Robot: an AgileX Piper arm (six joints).
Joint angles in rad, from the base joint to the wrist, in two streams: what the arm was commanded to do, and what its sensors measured. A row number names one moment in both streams.
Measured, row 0: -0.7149, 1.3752, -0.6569, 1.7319, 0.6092, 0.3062
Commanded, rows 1 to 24: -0.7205, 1.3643, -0.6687, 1.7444, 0.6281, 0.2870; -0.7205, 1.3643, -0.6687, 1.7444, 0.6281, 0.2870; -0.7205, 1.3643, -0.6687, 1.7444, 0.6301, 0.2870; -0.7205, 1.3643, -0.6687, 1.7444, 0.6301, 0.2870; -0.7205, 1.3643, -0.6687, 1.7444, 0.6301, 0.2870; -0.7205, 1.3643, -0.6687, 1.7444, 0.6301, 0.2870; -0.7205, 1.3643, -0.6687, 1.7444, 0.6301, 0.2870; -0.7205, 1.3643, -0.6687, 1.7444, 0.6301, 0.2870; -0.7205, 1.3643, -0.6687, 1.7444, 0.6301, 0.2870; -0.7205, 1.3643, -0.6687, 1.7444, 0.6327, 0.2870; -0.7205, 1.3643, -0.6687, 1.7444, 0.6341, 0.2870; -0.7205, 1.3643, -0.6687, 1.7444, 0.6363, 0.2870; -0.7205, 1.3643, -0.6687, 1.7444, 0.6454, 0.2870; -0.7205, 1.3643, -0.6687, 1.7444, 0.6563, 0.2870; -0.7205, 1.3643, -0.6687, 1.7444, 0.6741, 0.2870; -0.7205, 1.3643, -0.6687, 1.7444, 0.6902, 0.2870; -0.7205, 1.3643, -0.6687, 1.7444, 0.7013, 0.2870; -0.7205, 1.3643, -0.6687, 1.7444, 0.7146, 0.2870; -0.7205, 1.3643, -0.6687, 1.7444, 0.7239, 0.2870; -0.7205, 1.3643, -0.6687, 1.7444, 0.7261, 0.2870; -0.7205, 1.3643, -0.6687, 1.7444, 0.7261, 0.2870; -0.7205, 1.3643, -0.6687, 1.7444, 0.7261, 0.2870; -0.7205, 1.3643, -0.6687, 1.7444, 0.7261, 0.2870; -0.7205, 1.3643, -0.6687, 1.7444, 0.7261, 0.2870
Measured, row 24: -0.7149, 1.3752, -0.6569, 1.7319, 0.6919, 0.3062
